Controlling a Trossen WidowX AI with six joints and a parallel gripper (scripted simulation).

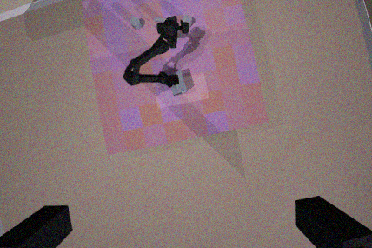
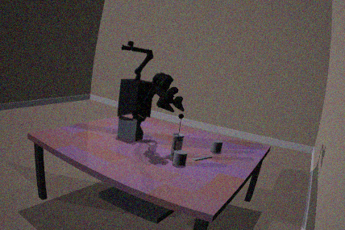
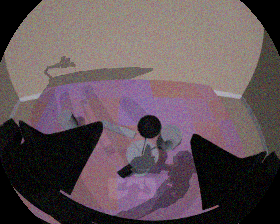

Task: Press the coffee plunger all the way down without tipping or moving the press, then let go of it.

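My gripper tip is 15 cm above the coffee press, 1 cm to the right of it and 1 cm short of it.
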